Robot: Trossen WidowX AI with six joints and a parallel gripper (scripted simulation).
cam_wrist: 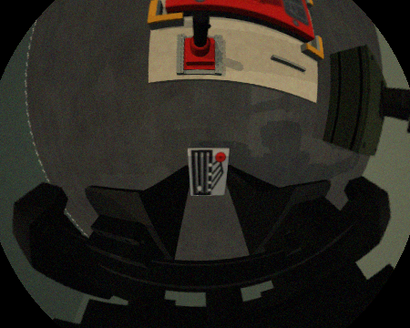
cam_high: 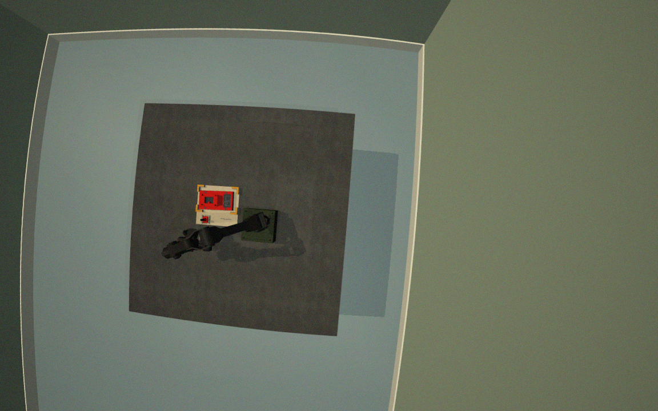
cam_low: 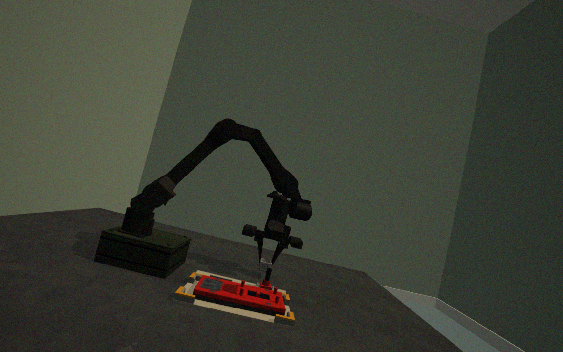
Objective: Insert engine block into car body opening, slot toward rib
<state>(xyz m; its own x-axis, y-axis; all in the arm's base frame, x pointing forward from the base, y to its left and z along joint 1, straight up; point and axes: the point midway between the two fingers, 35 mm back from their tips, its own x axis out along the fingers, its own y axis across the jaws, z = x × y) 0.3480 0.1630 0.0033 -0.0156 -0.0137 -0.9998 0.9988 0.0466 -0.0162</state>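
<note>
Right now my gripper tip is 40 mm past the beige base plate, 220 mm to the left of it and 30 mm above it. Round my gripper tip: grey engine block 10 mm below; black post 10 mm ahead, 120 mm to the right, 10 mm below.
</note>
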